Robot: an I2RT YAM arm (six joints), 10 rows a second.
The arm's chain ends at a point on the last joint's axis. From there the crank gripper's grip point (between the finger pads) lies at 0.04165 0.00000 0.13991 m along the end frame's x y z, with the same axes.
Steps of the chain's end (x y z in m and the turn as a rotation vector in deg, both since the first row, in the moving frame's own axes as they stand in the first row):
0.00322, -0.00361, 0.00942, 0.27, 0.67, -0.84
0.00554, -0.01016, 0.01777, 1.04, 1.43, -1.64
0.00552, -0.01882, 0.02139, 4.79, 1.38, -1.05
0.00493, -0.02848, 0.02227, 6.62, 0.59, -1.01
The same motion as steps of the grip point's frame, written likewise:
0.00484, -0.00489, 0.00892, 0.27, 0.67, -0.84
0.00896, -0.01393, 0.01665, 1.04, 1.43, -1.64
0.00876, -0.03125, 0.01983, 4.79, 1.38, -1.05
0.00622, -0.04533, 0.02086, 6.62, 0.59, -1.01

